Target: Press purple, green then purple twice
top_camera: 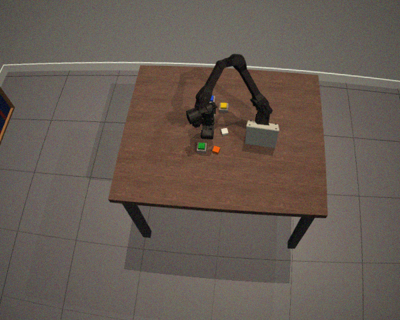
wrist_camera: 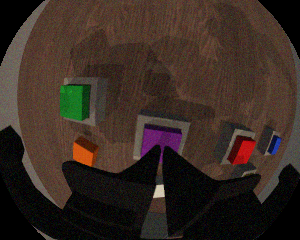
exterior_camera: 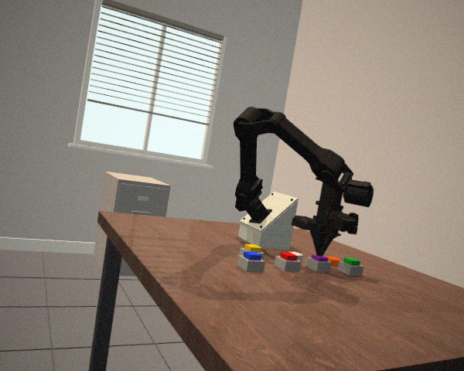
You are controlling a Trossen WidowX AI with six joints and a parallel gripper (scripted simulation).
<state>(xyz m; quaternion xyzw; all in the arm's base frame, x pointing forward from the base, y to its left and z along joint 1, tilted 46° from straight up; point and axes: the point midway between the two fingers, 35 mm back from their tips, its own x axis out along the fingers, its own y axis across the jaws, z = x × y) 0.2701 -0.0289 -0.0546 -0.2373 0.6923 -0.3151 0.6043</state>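
My gripper tip is 1 cm above the purple button. From my gripper tip the other things lie so: red button: 10 cm to the right; white block: 8 cm behind, 3 cm below, 1 cm to the right; green button: 9 cm to the left, 4 cm ahead.
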